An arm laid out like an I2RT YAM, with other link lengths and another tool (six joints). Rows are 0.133 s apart.
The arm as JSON. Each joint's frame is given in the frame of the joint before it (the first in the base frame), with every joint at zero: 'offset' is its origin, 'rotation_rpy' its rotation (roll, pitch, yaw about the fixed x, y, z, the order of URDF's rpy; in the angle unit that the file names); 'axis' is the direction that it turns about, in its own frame. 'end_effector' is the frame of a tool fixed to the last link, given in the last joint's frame.
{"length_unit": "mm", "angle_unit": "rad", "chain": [
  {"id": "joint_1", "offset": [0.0, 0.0, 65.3], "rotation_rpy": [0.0, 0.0, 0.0], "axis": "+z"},
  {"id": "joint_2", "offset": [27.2, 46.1, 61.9], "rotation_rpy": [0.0, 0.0, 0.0], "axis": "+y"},
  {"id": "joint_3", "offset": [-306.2, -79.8, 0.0], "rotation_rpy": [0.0, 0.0, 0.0], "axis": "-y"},
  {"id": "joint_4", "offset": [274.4, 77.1, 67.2], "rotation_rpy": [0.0, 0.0, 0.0], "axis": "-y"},
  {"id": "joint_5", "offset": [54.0, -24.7, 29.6], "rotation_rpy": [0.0, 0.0, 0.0], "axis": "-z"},
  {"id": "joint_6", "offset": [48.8, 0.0, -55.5], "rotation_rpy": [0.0, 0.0, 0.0], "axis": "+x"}
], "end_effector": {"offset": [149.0, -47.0, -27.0], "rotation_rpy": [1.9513, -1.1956, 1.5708]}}
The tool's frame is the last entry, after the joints.
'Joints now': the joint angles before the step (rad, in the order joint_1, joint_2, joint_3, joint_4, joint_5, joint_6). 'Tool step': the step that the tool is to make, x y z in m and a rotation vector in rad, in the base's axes. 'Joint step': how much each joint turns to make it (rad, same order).
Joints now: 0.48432, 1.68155, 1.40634, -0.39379, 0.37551, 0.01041
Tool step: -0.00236, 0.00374, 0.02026, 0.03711, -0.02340, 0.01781
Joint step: -0.00111, -0.02988, 0.02836, -0.02253, -0.02836, 0.00642
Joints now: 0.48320, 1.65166, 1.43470, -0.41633, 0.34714, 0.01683
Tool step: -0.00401, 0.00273, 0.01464, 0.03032, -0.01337, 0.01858
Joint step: -0.00153, -0.02689, 0.01717, -0.01991, -0.02837, 0.00539
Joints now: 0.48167, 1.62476, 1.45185, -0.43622, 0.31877, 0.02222
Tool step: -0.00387, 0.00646, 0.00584, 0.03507, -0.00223, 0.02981
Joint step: -0.00001, -0.01990, 0.00079, -0.00490, -0.04158, 0.00828
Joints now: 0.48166, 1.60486, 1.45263, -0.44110, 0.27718, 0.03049
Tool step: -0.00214, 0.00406, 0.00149, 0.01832, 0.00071, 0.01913
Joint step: 0.00003, -0.00989, -0.00371, 0.00083, -0.02509, 0.00325
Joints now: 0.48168, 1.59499, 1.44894, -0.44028, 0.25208, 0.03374
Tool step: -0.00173, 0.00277, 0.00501, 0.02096, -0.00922, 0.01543
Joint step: -0.00175, -0.01454, -0.00286, 0.00555, -0.02221, 0.00269
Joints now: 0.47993, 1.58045, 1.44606, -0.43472, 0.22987, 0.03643
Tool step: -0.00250, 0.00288, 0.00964, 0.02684, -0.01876, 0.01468
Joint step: -0.00054, -0.02093, 0.00046, 0.00656, -0.02092, 0.00497
